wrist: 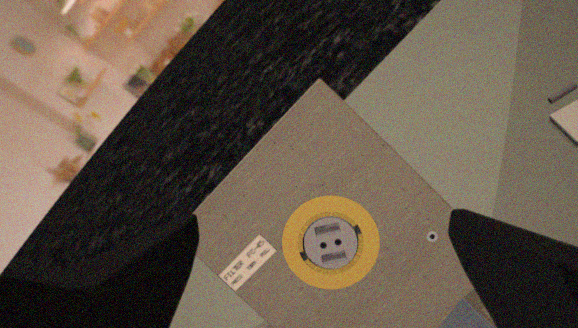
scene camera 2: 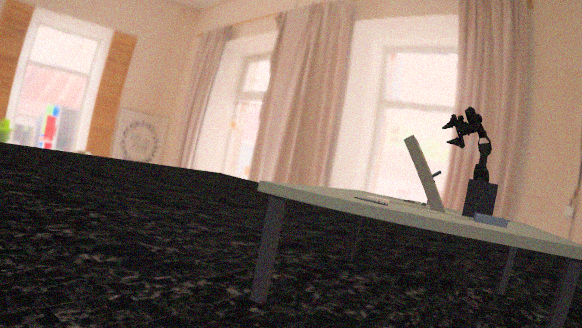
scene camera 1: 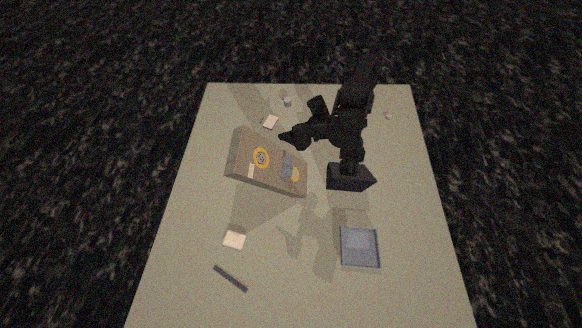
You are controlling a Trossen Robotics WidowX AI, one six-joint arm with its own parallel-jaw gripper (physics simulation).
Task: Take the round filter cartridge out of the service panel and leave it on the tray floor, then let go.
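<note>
The round grey filter cartridge (scene camera 1: 261,158) (wrist: 330,243) sits inside a yellow ring in the sloping face of the brownish service panel (scene camera 1: 242,142) (scene camera 2: 422,170) (wrist: 320,150). Two dark notches show at its rim in the wrist view. My gripper (scene camera 2: 446,135) (wrist: 324,224) is wide open and empty. It is apart from the panel, facing it, with the cartridge between the finger outlines and slightly below the fingertip line in the wrist view. The shallow blue-grey tray (scene camera 1: 361,257) (scene camera 2: 492,220) lies on the table, in front of the arm's base in scene camera 1.
A blue part (scene camera 1: 287,166) stands out from the panel near a second yellow ring. A pale label (scene camera 1: 251,170) (wrist: 247,262) is beside the cartridge. Pale squares (scene camera 1: 234,240) (scene camera 1: 271,121), a dark bar (scene camera 1: 230,278) and a small cylinder (scene camera 1: 287,102) are on the table.
</note>
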